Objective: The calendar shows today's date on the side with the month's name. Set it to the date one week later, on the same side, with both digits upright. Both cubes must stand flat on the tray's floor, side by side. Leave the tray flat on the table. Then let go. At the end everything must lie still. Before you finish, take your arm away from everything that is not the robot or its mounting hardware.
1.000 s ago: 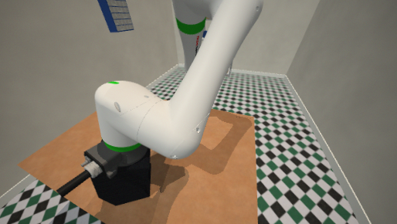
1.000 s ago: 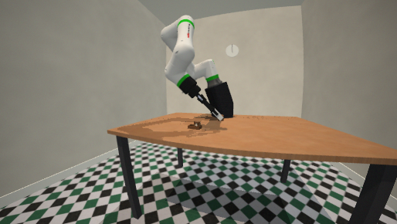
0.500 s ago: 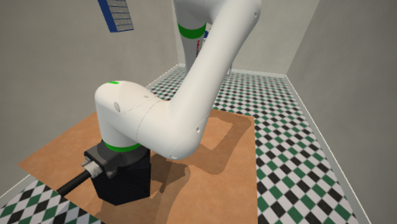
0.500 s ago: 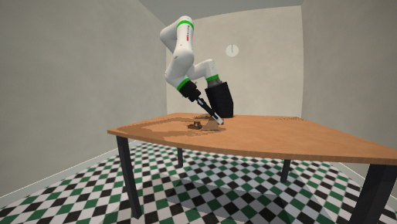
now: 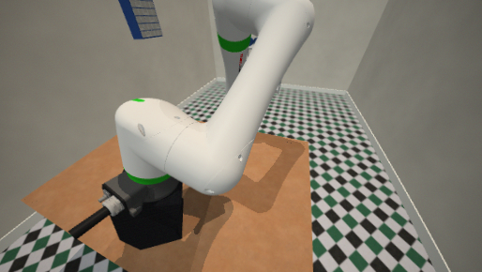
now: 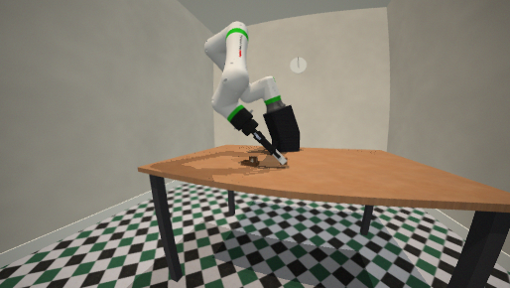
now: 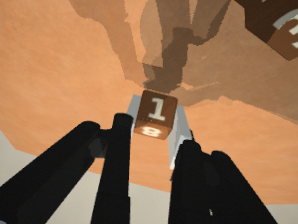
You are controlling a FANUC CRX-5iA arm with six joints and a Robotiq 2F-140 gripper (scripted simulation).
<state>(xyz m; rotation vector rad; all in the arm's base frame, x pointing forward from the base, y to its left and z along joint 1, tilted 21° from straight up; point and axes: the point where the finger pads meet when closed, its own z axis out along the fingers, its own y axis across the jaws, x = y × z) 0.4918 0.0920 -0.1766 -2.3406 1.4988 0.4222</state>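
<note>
Right now the brown calendar tray is 140 mm to the right of my hand and 40 mm below it. From my hand the other things lie so: brown cube 20 mm to the left, 20 mm below, 10 mm behind.
</note>
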